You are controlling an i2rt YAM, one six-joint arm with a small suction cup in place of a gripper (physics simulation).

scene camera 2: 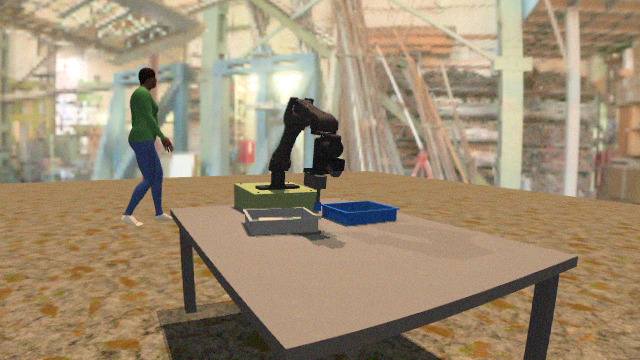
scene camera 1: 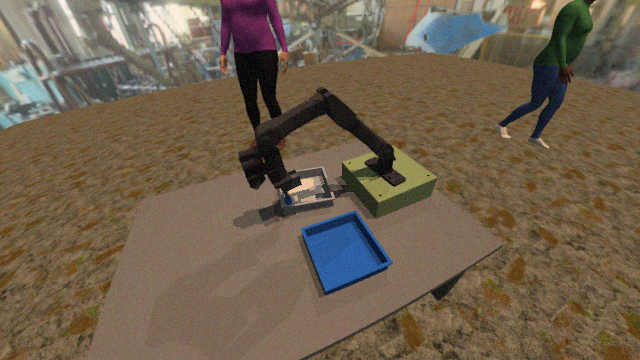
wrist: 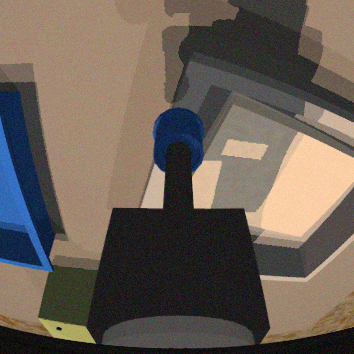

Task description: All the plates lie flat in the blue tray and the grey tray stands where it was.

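Where they show: hand, its tool point: (scene camera 2: 317, 209) (scene camera 1: 289, 202) (wrist: 177, 130); arm's base, origin of its link: (scene camera 2: 277, 187) (scene camera 1: 384, 171).
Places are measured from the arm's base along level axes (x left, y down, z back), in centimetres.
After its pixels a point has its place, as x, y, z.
The grey tray (scene camera 1: 312, 205) @[-4.6, 7.5, -33.8] (scene camera 2: 282, 227) @[-20.2, 8.0, -41.7] (wrist: 295, 260) @[-22.9, 7.8, -19.2] stands upright on the table. A pale beige plate (scene camera 1: 312, 185) @[-16.4, 7.5, -28.0] (wrist: 310, 185) @[-19.8, 7.5, -33.8] lies in it, partly shaded; whether others lie beneath it I cannot tell. The blue tray (scene camera 1: 357, 276) @[31.1, 5.1, -36.3] (scene camera 2: 360, 217) @[12.4, 7.5, -43.6] (wrist: 32, 200) @[8.2, 7.8, -31.5] stands apart from the grey one, and its bare floor shows in scene camera 1. My suction cup (scene camera 1: 288, 200) (scene camera 2: 317, 206) (wrist: 178, 135) @[-6.9, 2.9, -42.8] is blue and carries no plate. It hangs close to one corner of the grey tray. In the wrist view the cup and its stem hide part of that tray's side wall.
The arm is mounted on a yellow-green block (scene camera 1: 405, 197) @[14.4, 4.0, -0.6] (scene camera 2: 275, 199) @[-7.5, 3.1, -12.2] (wrist: 67, 297) @[9.1, 4.9, -13.8] beside both trays. A person in a purple top (scene camera 1: 255, 25) stands behind the table. A person in a green top (scene camera 1: 562, 40) (scene camera 2: 143, 115) is away from the table.
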